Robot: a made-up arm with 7 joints.
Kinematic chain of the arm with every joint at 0, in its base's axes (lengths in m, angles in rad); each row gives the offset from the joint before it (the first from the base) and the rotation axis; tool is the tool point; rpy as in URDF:
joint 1: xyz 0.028 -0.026 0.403 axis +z
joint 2: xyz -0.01 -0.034 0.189 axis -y
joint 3: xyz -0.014 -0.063 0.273 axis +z
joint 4: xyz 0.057 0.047 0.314 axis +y
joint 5: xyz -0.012 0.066 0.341 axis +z
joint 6: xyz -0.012 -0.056 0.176 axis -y
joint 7: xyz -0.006 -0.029 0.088 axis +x
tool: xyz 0.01 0.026 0.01 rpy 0 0 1.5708
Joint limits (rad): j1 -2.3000..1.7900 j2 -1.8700..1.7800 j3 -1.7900..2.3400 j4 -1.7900..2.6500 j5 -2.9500..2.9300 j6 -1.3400..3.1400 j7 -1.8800..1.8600
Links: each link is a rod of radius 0.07 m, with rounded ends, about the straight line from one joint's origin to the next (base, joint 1, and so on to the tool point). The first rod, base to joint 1, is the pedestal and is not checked.
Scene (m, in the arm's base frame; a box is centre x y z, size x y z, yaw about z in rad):
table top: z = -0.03
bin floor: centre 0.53 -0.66 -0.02 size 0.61 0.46 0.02 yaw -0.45
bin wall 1: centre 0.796 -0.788 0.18 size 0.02 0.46 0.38 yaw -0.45
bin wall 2: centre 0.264 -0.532 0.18 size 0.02 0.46 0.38 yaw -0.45
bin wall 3: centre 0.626 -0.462 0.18 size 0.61 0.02 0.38 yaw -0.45
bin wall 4: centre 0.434 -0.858 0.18 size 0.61 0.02 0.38 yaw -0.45
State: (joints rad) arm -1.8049 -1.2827 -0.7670 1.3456 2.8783 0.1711 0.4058
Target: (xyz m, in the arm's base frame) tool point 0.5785 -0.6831 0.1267
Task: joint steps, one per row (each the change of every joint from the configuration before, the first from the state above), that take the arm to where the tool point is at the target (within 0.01 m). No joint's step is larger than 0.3 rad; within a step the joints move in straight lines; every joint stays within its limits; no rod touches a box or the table.
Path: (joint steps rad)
1: 0.2687 0.1999 0.2734 0.0733 0.0049 0.0120 -0.0036
2: 0.2686 0.1999 0.2733 0.0733 0.0049 0.0120 -0.0036
3: 0.2687 0.1999 0.2734 0.0733 0.0049 0.0119 -0.0036
4: 0.0312 -0.2139 -0.0413 -0.0869 0.0093 -0.0227 0.0106
5: 0.0312 -0.2139 -0.0413 -0.0870 0.0093 -0.0228 0.0106
6: 0.0312 -0.2140 -0.0413 -0.0870 0.0093 -0.0227 0.0105

